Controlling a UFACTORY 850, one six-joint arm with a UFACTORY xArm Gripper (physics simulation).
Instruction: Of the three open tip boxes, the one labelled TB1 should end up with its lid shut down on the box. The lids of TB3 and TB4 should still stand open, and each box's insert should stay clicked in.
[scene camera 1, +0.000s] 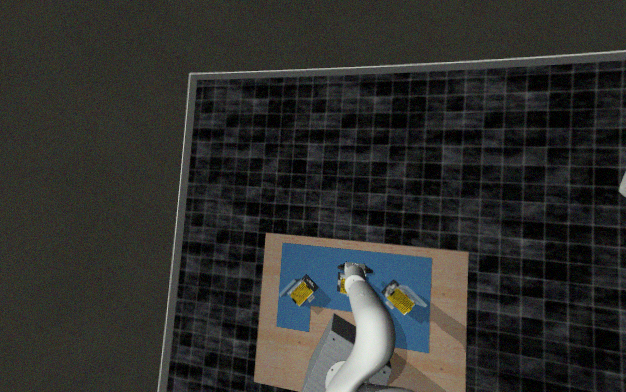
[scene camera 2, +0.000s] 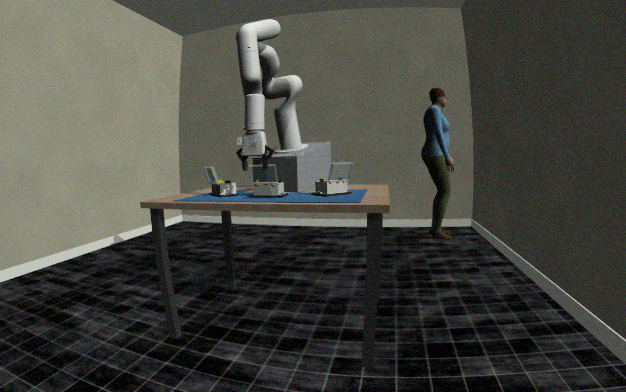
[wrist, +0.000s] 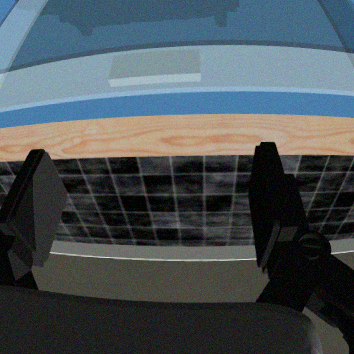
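TB1 (scene camera 1: 342, 285) (scene camera 2: 269, 189) is the middle box, partly hidden under the arm from above. Its clear lid (scene camera 2: 265, 174) (wrist: 225, 67) stands open and fills the top of the wrist view. My gripper (scene camera 1: 355, 270) (scene camera 2: 255, 167) (wrist: 149, 169) is open and empty, its fingertips near the height of the lid's top edge. TB3 (scene camera 1: 401, 300) (scene camera 2: 224, 188) and TB4 (scene camera 1: 302, 294) (scene camera 2: 331, 187) stand to either side with their lids open. Yellow inserts show in the boxes from above; whether they are clicked in is too small to tell. The labels are not readable.
The boxes stand on a blue mat (scene camera 1: 345, 254) (scene camera 2: 305, 199) on the wooden table (scene camera 1: 447, 280) (scene camera 2: 372, 200). The grey robot pedestal (scene camera 1: 325, 355) (scene camera 2: 313, 167) is behind them. A person (scene camera 2: 436, 150) stands on the floor to the right of the table in scene camera 2.
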